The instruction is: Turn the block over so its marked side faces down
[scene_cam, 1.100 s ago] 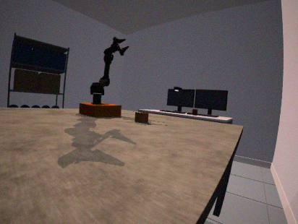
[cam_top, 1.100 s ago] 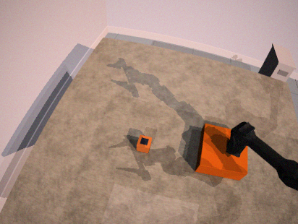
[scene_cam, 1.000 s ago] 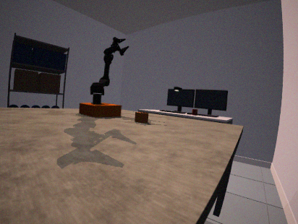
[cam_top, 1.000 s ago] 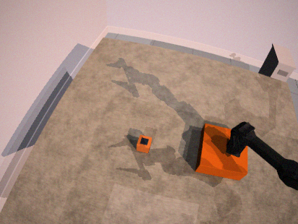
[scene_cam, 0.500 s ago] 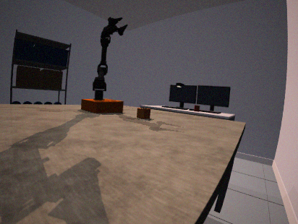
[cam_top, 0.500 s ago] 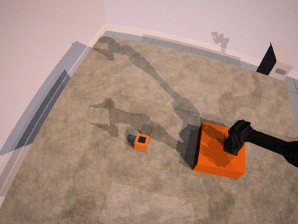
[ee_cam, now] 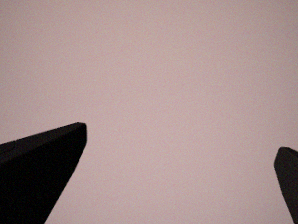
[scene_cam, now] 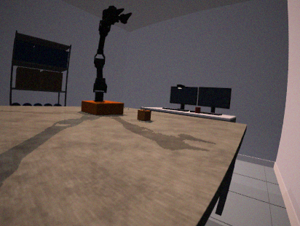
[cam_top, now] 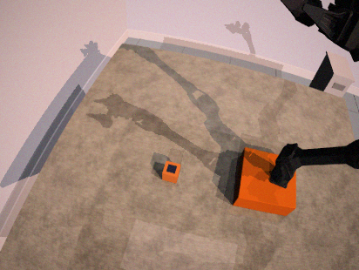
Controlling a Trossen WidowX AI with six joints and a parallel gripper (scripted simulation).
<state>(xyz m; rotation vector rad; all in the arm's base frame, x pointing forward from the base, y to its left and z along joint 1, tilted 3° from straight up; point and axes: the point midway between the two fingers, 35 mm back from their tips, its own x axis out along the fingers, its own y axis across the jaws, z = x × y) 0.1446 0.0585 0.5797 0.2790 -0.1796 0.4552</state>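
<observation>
Now: the orange block 160 mm ahead of my gripper tip, 70 mm to the left of it and 620 mm below it.
</observation>
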